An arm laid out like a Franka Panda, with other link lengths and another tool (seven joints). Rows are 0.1 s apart.
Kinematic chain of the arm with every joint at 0, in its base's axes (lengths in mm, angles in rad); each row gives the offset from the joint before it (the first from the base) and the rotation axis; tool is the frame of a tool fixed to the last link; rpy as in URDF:
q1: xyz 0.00 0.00 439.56 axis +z
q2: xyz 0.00 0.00 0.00 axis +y
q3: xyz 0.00 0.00 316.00 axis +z
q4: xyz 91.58 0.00 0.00 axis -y
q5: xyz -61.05 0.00 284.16 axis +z
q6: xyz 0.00 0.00 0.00 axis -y
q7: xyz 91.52 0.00 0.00 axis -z
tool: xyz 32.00 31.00 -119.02 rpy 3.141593 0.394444 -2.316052
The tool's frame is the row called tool.
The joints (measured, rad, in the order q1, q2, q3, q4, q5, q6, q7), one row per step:
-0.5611, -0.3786, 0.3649, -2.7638, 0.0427, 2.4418, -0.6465
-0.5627, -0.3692, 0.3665, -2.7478, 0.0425, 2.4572, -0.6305
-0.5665, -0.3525, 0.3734, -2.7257, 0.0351, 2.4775, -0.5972
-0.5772, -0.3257, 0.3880, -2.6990, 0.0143, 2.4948, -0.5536
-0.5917, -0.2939, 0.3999, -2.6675, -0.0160, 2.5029, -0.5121
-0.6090, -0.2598, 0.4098, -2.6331, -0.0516, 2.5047, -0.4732
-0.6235, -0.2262, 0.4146, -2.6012, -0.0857, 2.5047, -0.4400
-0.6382, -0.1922, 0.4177, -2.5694, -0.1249, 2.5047, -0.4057
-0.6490, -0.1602, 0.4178, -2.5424, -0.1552, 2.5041, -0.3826
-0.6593, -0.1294, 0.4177, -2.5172, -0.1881, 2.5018, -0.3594
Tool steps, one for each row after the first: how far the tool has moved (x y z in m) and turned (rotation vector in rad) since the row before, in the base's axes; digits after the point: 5 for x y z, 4 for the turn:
0.00728, -0.00106, 0.00430, -0.0025, -0.0238, -0.0122
0.01032, -0.00067, 0.00444, -0.0060, -0.0277, -0.0201
0.01171, -0.00067, 0.00196, -0.0096, -0.0181, -0.0198
0.01168, -0.00280, 0.00084, -0.0100, -0.0088, -0.0174
0.01145, -0.00461, 0.00018, -0.0104, -0.0035, -0.0162
0.01016, -0.00557, -0.00071, -0.0078, -0.0008, -0.0146
0.00984, -0.00656, -0.00119, -0.0102, -0.0006, -0.0141
0.00809, -0.00619, -0.00224, -0.0048, 0.0022, -0.0094
0.00717, -0.00618, -0.00298, -0.0066, 0.0047, -0.0079

